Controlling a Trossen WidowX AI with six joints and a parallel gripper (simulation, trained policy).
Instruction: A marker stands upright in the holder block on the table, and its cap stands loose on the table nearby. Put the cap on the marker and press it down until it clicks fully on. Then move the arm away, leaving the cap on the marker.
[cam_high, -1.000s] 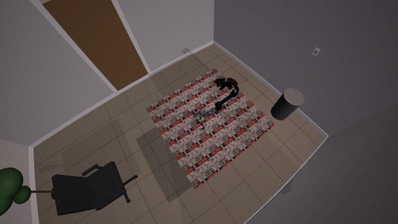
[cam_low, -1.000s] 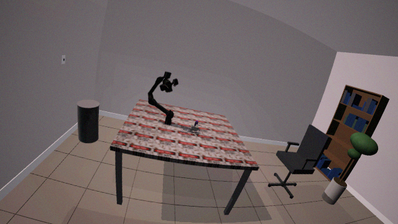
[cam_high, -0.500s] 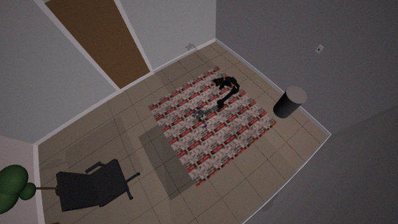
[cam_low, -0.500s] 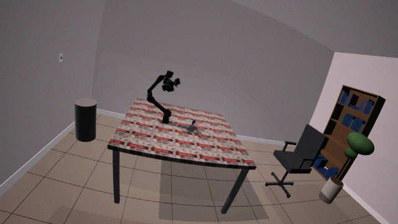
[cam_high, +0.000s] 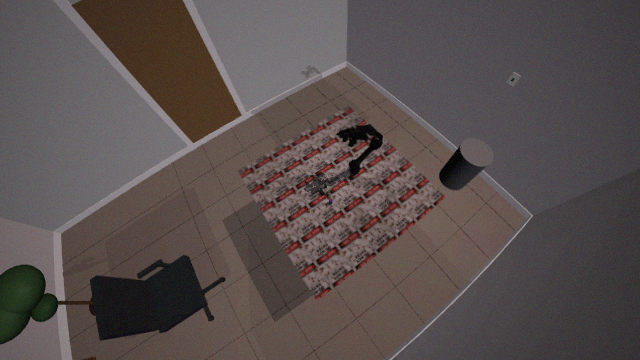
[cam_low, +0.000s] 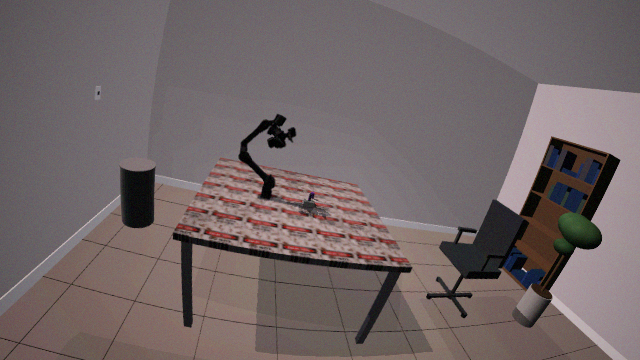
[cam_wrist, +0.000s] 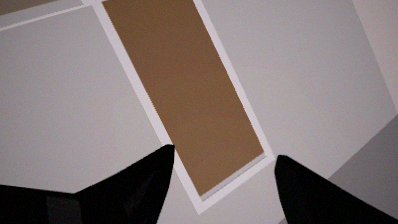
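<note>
Now: gripper tip 270 mm short of the purple cap, 260 mm to the right of it and 400 mm above it. The rest, counted from my gripper tip: holder block 230 mm ahead, 140 mm to the left, 410 mm below.
</note>
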